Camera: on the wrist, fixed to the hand. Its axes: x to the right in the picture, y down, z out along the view.
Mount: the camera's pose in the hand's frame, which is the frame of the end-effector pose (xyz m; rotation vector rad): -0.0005 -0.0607 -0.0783 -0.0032 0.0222 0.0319
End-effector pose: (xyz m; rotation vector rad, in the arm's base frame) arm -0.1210 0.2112 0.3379 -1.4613 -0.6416 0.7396
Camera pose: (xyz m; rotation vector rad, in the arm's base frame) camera -0.0576 0.1629 0.3967 -1.4837 -0.6040 0.7464
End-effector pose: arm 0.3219 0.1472 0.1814 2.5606 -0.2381 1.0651
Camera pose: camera 0.2879 0.2334 0.2165 2.5488 -0.2756 1.1032
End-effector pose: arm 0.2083 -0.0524 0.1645 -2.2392 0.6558 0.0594
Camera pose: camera 0.2240 -0.0736 0.2600 -2.2355 0.7039 0.0516
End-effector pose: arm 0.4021 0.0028 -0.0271 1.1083 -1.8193 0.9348
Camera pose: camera 0.4774 0.0506 0.0159 1.0657 -1.8247 0.9588
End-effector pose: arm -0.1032 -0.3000 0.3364 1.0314 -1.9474 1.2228
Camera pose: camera -0.0440 -0.2443 0.3930 0.9846 -1.9551 1.2430
